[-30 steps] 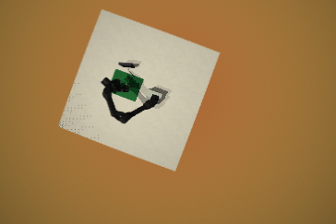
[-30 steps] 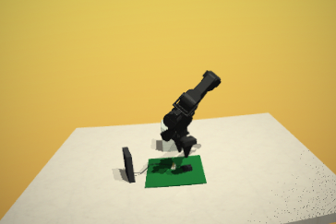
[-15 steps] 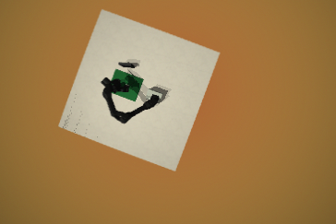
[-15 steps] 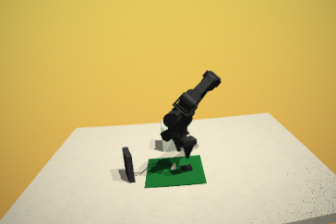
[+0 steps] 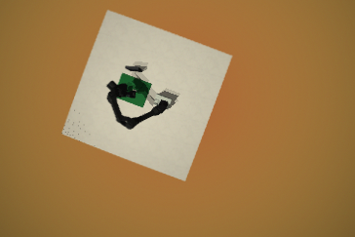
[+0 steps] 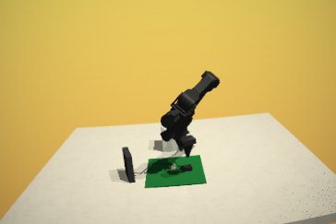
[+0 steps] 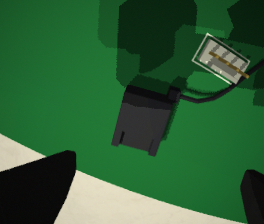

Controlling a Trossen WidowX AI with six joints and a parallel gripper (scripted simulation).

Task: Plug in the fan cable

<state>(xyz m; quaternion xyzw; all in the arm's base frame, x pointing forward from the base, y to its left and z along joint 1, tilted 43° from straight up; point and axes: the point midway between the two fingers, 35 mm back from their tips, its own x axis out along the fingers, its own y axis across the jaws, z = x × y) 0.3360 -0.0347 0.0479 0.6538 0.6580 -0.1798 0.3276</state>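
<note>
Right now my gripper tip is 10 mm short of the fan plug, 10 mm to the right of it and 60 mm above it. From my gripper tip the other things lie so: four-pin fan header 30 mm behind, 50 mm to the right, 80 mm below; then green board 10 mm behind, 50 mm to the right, 90 mm below; then black fan 10 mm ahead, 230 mm to the right, 20 mm below.
</note>
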